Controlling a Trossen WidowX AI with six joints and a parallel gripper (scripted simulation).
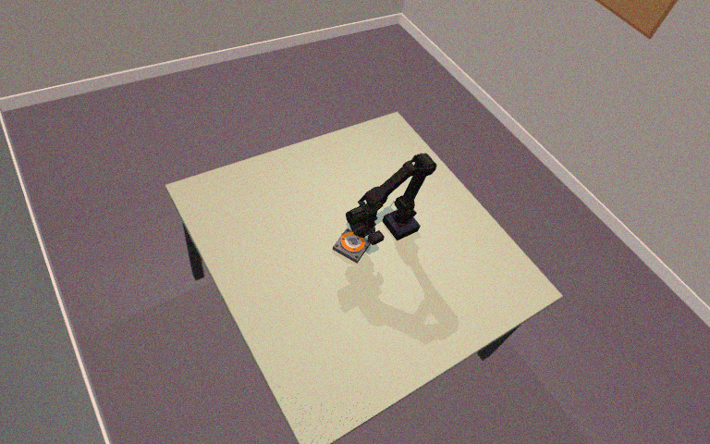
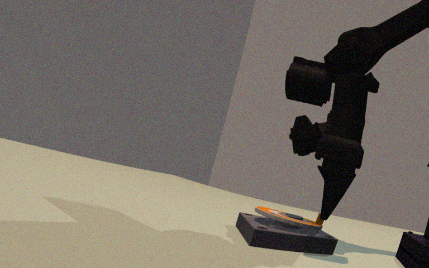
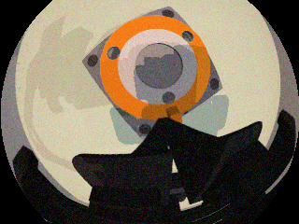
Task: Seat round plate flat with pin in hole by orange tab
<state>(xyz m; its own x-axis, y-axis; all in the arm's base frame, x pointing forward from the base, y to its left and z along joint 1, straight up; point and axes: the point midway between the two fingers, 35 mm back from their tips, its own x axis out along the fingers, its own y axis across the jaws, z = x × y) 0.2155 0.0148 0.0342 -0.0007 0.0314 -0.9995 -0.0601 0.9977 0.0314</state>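
Now: gripper tip 50 mm short of the square dark grey base and 20 mm above it.
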